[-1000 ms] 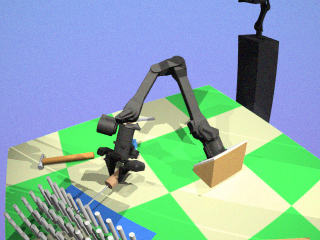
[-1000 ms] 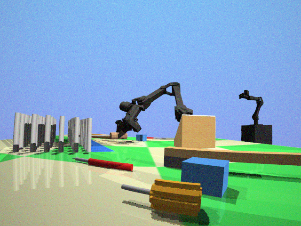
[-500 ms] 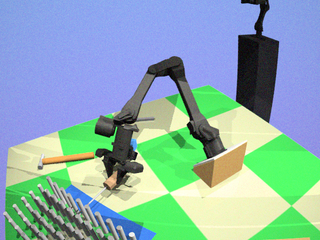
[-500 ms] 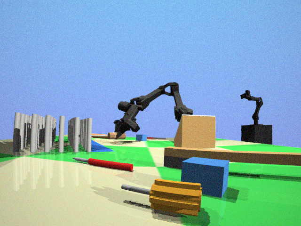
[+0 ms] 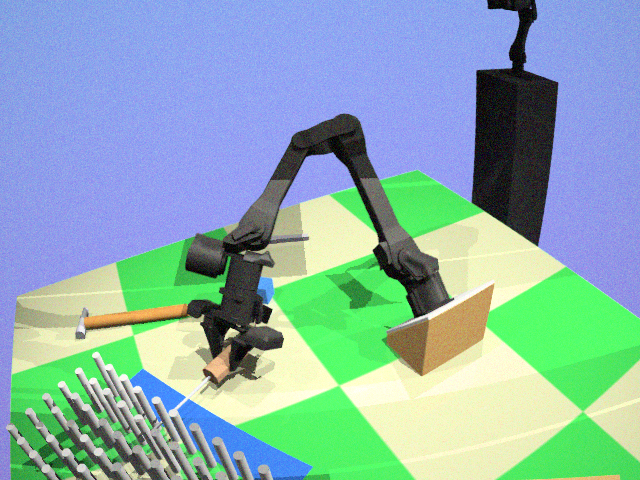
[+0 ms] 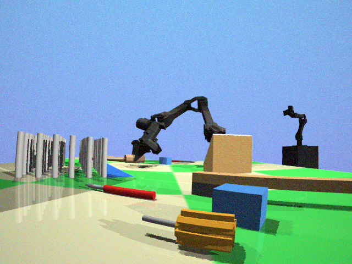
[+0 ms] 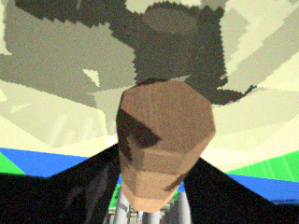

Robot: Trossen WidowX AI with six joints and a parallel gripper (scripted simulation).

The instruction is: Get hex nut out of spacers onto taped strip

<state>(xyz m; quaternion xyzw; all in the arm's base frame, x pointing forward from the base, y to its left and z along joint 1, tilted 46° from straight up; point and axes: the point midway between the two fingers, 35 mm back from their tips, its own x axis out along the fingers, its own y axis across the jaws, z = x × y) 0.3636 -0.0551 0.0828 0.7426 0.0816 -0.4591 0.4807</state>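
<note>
The blue taped strip is 8 cm ahead of my gripper tip, 11 cm to the left of it and 3 cm below it. From my gripper tip the other things lie so: wood-handled hook tool: 8 cm ahead, 6 cm to the left; orange-handled tool: 21 cm behind, 60 cm to the left, 1 cm below; red screwdriver: 6 cm behind, 44 cm to the left, 2 cm below.
</note>
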